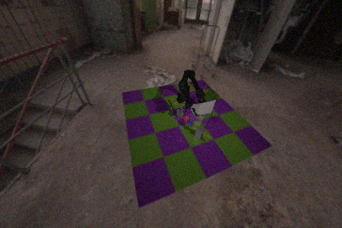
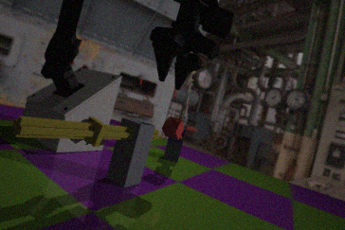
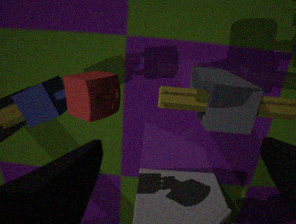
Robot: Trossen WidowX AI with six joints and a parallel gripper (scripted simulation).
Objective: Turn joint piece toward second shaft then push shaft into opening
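The red square joint piece lies 10 cm below my gripper tip and 8 cm to the left of it.
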